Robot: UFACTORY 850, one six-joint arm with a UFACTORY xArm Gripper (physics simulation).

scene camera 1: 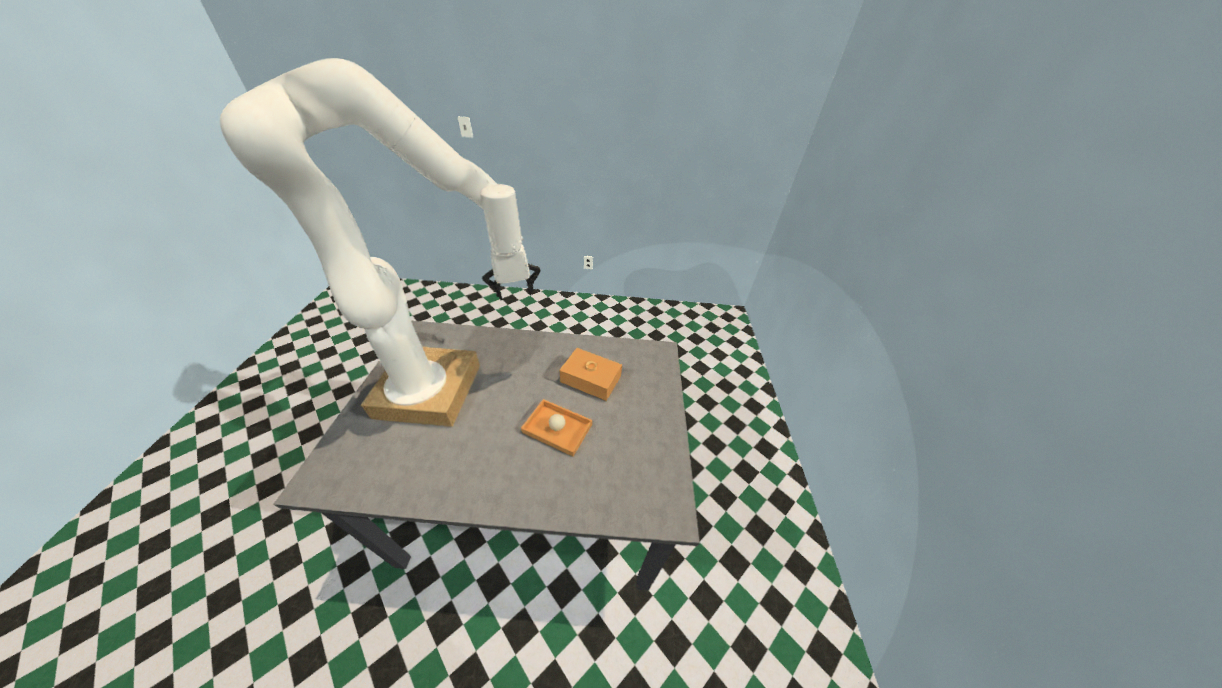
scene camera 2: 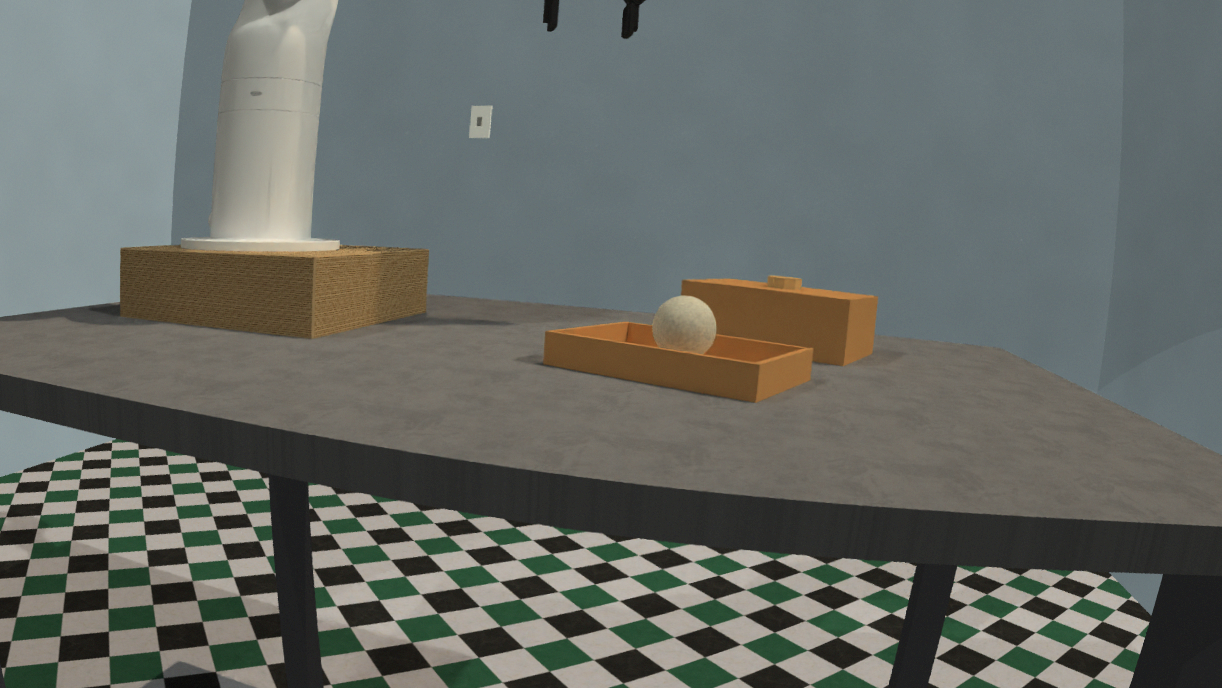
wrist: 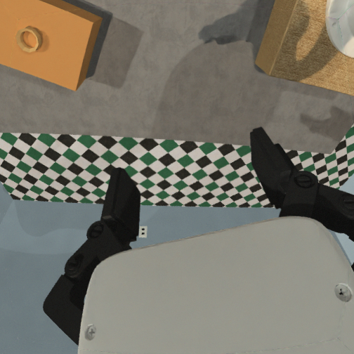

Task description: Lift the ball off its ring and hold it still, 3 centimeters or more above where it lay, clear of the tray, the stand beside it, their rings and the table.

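A cream ball (scene camera 1: 556, 422) (scene camera 2: 684, 324) sits inside the shallow orange tray (scene camera 1: 547, 441) (scene camera 2: 649, 367); the ring under it is hidden. An orange block-like stand (scene camera 1: 585, 382) (scene camera 2: 860, 329) (wrist: 55, 55) is beside the tray, with a small tan ring (scene camera 1: 585, 367) (scene camera 2: 784, 282) (wrist: 19, 40) on its top. My gripper (scene camera 1: 515, 293) (scene camera 2: 590, 30) (wrist: 188, 163) is open and empty, high above the table and away from the ball. The ball and tray do not show in the wrist view.
The grey table (scene camera 1: 478, 478) (scene camera 2: 427, 384) (wrist: 210, 95) carries the arm's wooden base block (scene camera 1: 410, 415) (scene camera 2: 218, 290) (wrist: 280, 55) at the left in the scene views. The tray and the stand are close together, right of the base block. A checkered floor surrounds the table.
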